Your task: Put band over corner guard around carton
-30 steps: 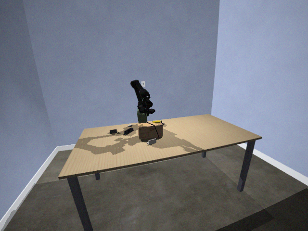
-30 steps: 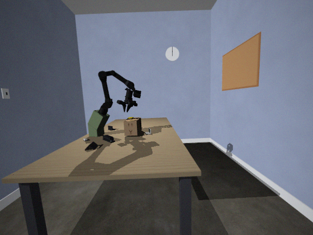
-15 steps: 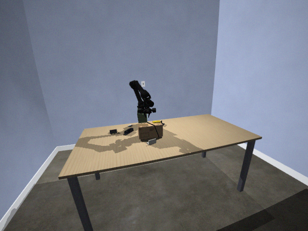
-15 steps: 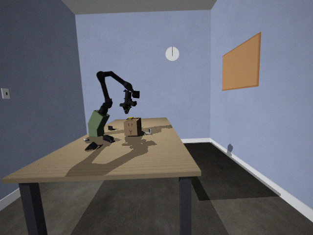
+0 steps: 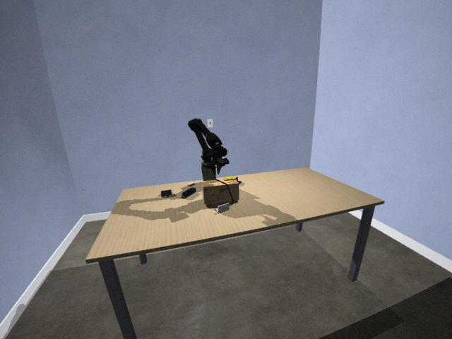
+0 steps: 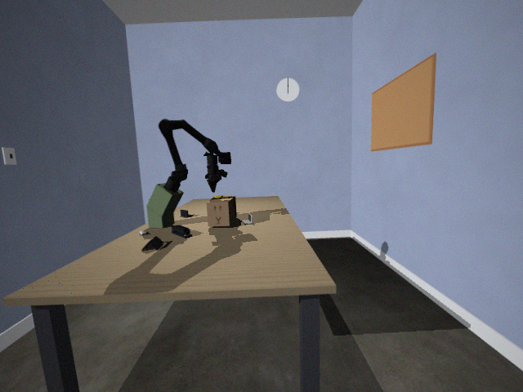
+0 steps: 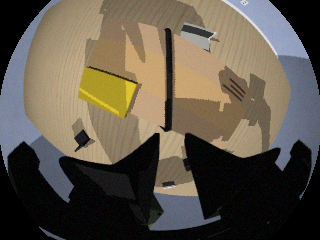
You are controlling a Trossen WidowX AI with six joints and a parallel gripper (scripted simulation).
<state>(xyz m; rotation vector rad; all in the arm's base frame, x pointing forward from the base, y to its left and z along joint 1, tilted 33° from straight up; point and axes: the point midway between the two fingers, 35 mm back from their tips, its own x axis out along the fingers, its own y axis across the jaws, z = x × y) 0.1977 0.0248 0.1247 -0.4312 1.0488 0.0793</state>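
My hand is 14 cm above the brown carton, 5 cm short of it and 1 cm to the right of it. Round my hand: white piece: 34 cm behind, 21 cm below, 15 cm to the right.
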